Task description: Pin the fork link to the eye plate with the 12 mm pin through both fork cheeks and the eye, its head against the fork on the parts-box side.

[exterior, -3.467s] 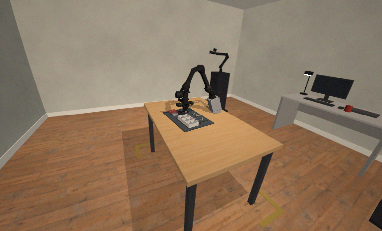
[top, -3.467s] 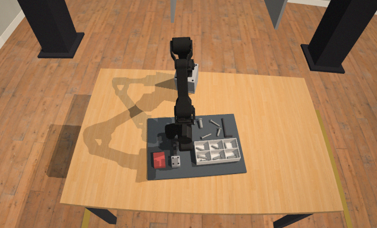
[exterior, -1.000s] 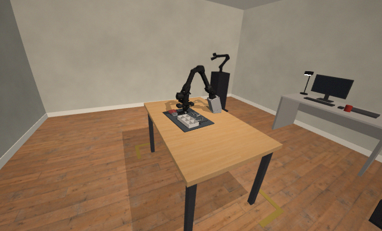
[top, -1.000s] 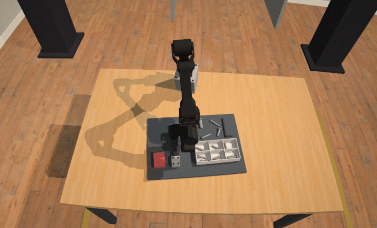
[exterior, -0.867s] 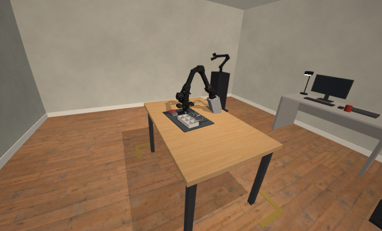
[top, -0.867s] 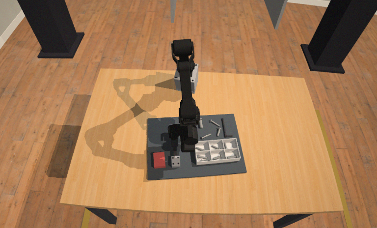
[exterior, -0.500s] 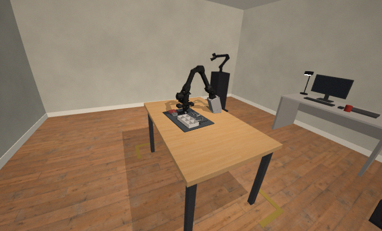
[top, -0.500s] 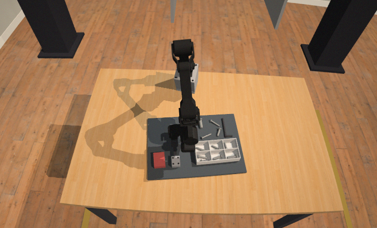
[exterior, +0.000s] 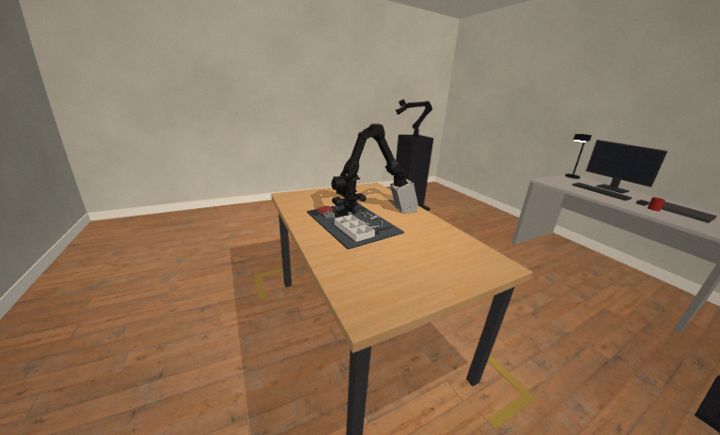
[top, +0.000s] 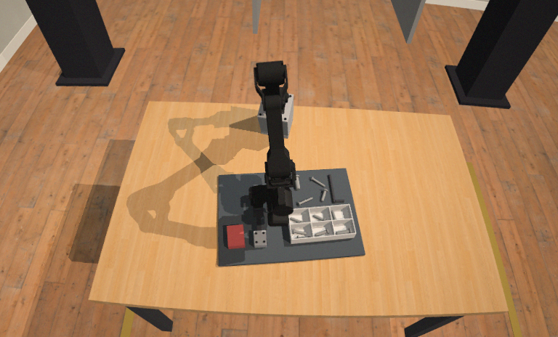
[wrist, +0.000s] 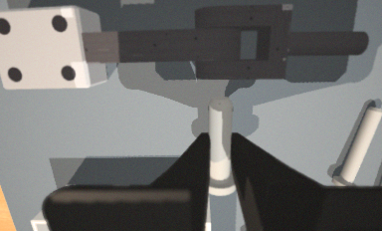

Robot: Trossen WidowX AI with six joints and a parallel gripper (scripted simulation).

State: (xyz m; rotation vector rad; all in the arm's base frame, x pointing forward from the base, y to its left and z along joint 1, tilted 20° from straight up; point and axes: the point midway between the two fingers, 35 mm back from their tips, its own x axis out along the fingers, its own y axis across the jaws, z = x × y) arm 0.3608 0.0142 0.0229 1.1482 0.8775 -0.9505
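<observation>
Right now the dark eye plate bar is 20 mm ahead of my hand, 50 mm to the right of it and 50 mm below it. Also, from my hand: pale pin 30 mm below; light grey block 100 mm ahead, 40 mm to the right, 40 mm below; red block 100 mm ahead, 120 mm to the right, 50 mm below.
</observation>
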